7 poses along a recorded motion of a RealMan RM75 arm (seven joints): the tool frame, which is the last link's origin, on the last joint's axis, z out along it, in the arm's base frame.
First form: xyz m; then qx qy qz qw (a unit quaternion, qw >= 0).
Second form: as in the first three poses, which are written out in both.
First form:
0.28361, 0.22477, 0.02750, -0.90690, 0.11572, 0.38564, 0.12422
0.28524, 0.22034, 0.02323, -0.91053, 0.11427, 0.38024, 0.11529
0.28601, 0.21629, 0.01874, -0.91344, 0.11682, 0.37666, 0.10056
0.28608, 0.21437, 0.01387, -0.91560, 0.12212, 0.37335, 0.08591
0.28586, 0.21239, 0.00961, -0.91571, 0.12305, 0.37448, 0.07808
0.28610, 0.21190, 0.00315, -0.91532, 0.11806, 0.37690, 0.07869
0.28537, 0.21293, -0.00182, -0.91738, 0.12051, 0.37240, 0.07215
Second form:
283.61, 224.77, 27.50, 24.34, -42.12, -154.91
285.24, 220.34, 23.23, 23.36, -41.77, -156.55
286.01, 216.29, 18.74, 22.77, -41.65, -158.68
286.08, 214.37, 13.87, 22.60, -41.51, -160.62
285.86, 212.39, 9.61, 22.38, -41.81, -161.61
286.10, 211.90, 3.15, 21.82, -42.17, -161.67
285.37, 212.93, -1.82, 21.62, -41.75, -162.68

